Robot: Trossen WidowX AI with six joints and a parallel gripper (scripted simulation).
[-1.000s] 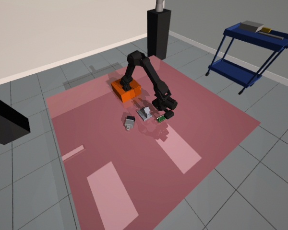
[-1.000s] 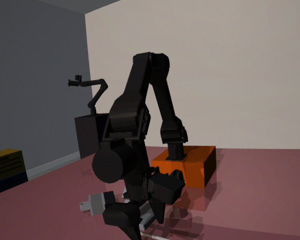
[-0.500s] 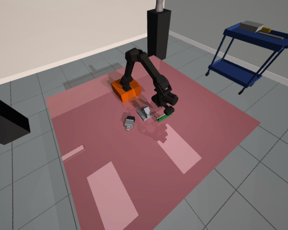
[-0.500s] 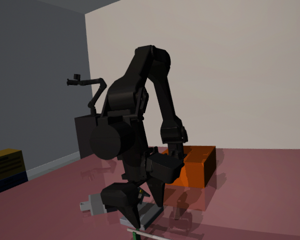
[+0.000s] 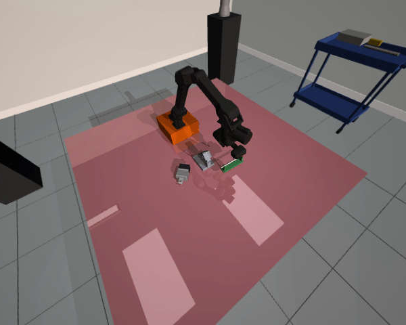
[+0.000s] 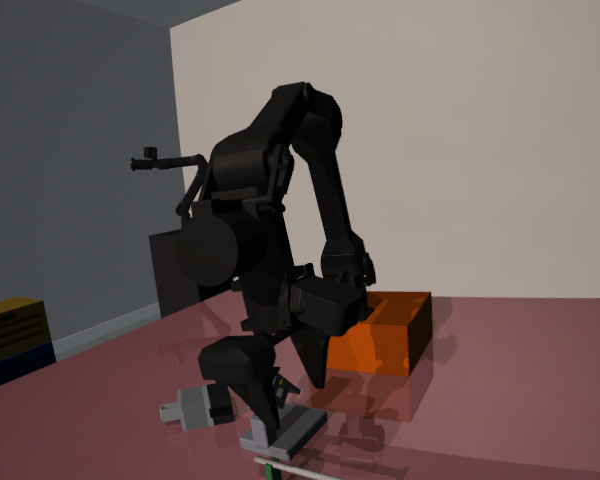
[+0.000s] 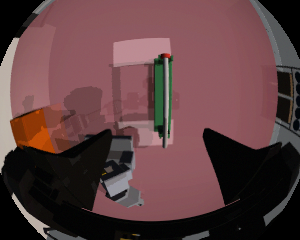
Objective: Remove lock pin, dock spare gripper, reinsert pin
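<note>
My gripper tip is 24 cm to the left of the spare gripper, 10 cm above it and 9 cm past it. Also, from my gripper tip: grey mount: 9 cm to the right, 9 cm behind, 6 cm below; then green tray: 9 cm below, 2 cm to the left, 2 cm ahead.
</note>
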